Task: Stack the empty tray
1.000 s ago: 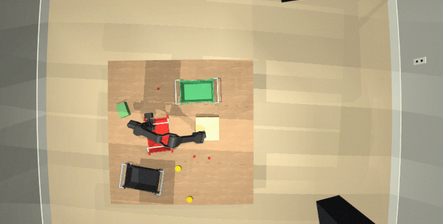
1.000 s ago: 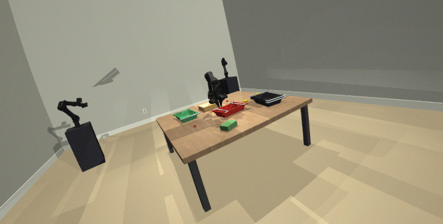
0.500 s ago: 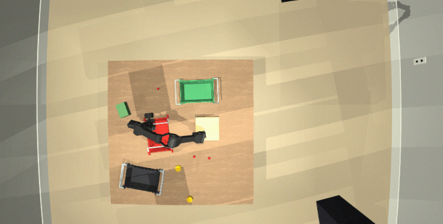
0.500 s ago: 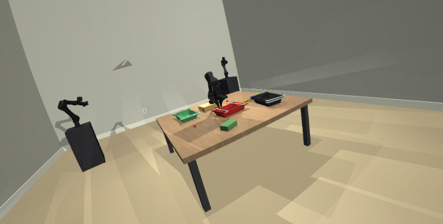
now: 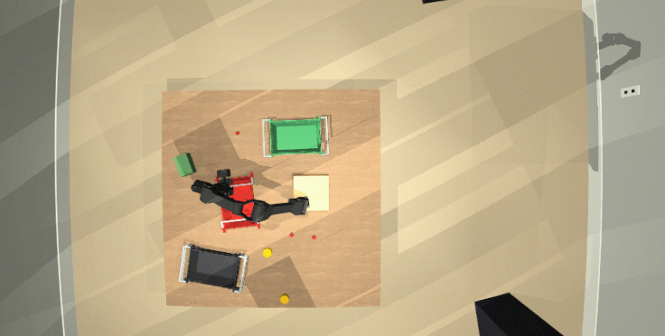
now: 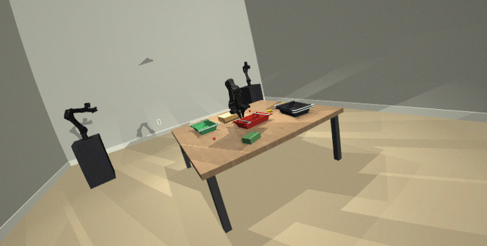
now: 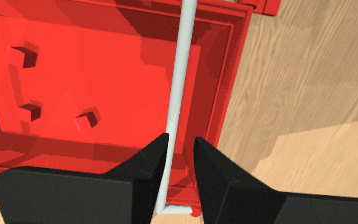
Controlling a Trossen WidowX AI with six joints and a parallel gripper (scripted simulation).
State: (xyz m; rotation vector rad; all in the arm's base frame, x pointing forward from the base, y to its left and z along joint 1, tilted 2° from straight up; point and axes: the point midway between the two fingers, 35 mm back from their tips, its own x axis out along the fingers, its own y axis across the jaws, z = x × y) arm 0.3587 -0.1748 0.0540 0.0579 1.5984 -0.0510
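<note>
Right now the green tray is 39 cm behind my gripper tip, 19 cm to the right of it and 4 cm below it. Round my gripper tip: green block (28 cm ahead, 16 cm to the right, 7 cm below).
</note>
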